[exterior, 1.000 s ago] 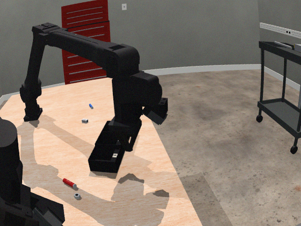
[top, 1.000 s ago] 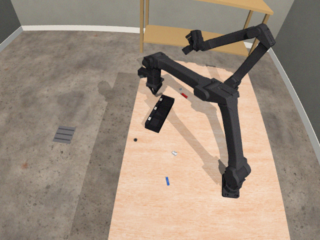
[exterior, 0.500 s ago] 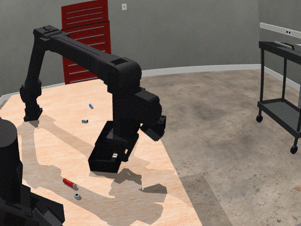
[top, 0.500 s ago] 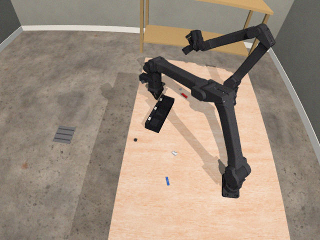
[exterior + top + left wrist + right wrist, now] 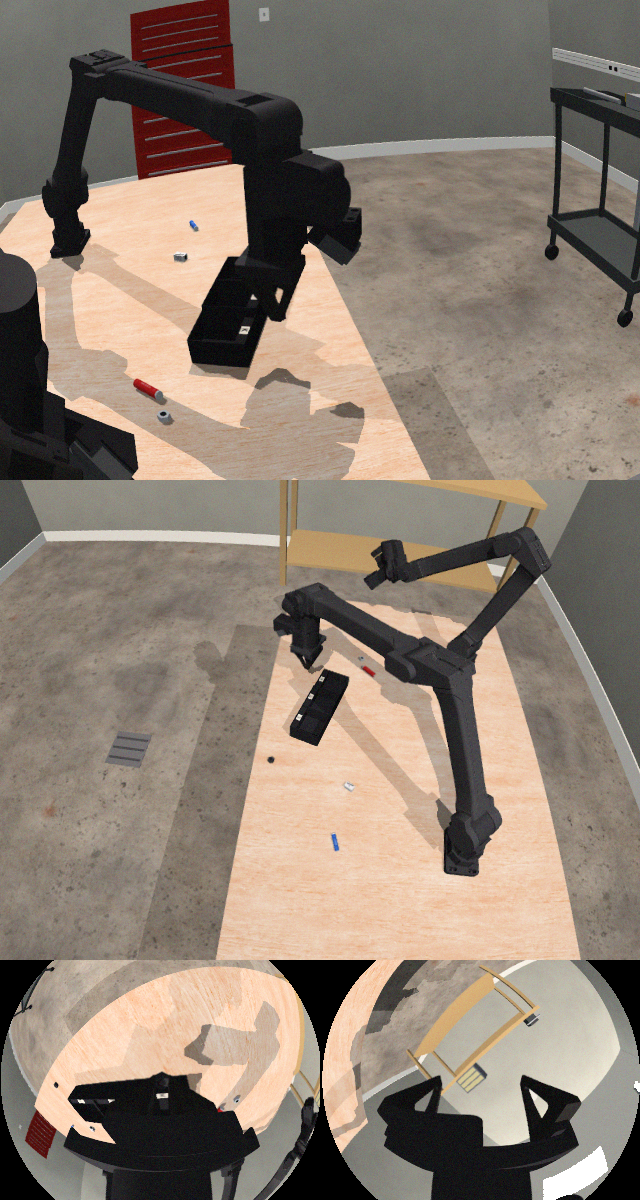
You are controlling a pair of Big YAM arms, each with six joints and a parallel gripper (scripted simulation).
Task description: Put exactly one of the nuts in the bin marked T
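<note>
The black bin lies 10 cm to the left of my left hand, 6 cm behind it and 5 cm below it. Round my left hand: grey nut 16 cm behind, 14 cm to the right, 6 cm below; blue cylinder 50 cm to the left, 18 cm behind, 6 cm below; red cylinder 19 cm behind, 9 cm to the right, 6 cm below.
</note>
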